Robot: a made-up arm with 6 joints.
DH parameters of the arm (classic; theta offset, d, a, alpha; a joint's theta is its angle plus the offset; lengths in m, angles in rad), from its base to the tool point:
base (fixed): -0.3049 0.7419 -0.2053 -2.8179
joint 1: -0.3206 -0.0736 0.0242 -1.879
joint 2: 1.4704 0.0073 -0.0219 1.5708
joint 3: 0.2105 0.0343 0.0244 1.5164
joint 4: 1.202 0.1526 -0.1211 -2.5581
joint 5: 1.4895 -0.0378 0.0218 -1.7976
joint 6: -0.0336 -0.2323 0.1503 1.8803
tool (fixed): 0.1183 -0.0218 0 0
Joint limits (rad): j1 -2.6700..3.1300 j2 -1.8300..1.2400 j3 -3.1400..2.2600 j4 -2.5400..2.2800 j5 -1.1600..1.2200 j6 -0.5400..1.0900
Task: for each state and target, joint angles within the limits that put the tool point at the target. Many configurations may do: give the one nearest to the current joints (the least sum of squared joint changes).
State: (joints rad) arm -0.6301 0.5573 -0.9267 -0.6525 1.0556 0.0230
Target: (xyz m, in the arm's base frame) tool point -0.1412 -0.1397 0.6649
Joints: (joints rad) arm -0.8935 0.3463 -1.2616 -1.1365 1.2200 -0.1525
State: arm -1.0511 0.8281 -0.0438 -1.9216 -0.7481 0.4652
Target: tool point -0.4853 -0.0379 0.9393
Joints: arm -1.2332 0.8221 0.2924 -1.8664 -1.0483 0.5695
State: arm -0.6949 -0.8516 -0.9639 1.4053 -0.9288 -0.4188
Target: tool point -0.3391 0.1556 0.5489
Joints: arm -0.5014 -0.6146 -0.6777 1.2064 -1.1600 0.3013
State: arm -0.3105 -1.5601 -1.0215 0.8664 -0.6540 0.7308
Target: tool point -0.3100 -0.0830 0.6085
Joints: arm -0.6959 -1.5447 -1.3733 1.1186 -0.5757 0.2500
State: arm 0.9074 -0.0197 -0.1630 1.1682 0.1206 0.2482
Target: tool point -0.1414 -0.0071 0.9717
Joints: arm 0.7543 0.4298 -0.4048 0.5306 0.3970 -0.4277
